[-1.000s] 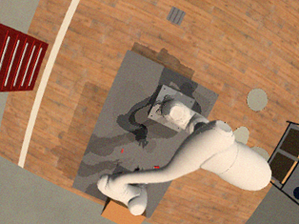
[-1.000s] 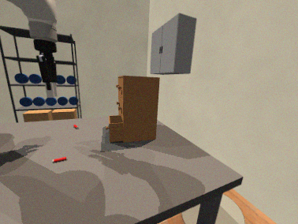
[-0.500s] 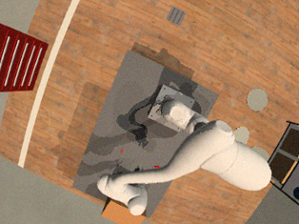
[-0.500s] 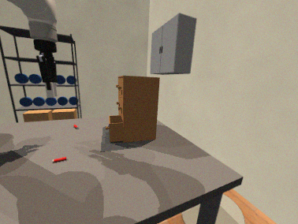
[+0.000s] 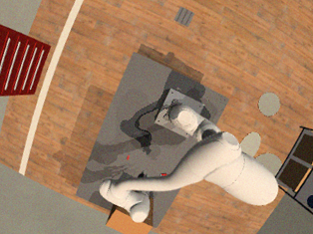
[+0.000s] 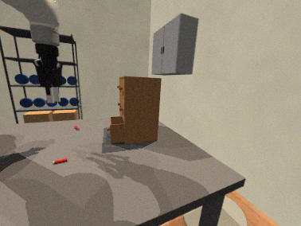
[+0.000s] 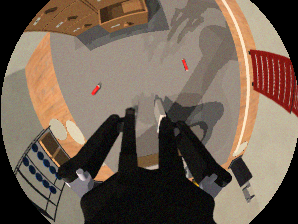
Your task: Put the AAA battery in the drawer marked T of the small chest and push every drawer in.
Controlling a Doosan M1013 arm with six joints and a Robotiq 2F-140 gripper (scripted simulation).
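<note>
Now: hand 24 cm above the red AAA battery, 16 cm to the left of it and 5 cm short of it. Also, from my hand: drawer (32 cm ahead, 21 cm below, 2 cm to the left).
</note>
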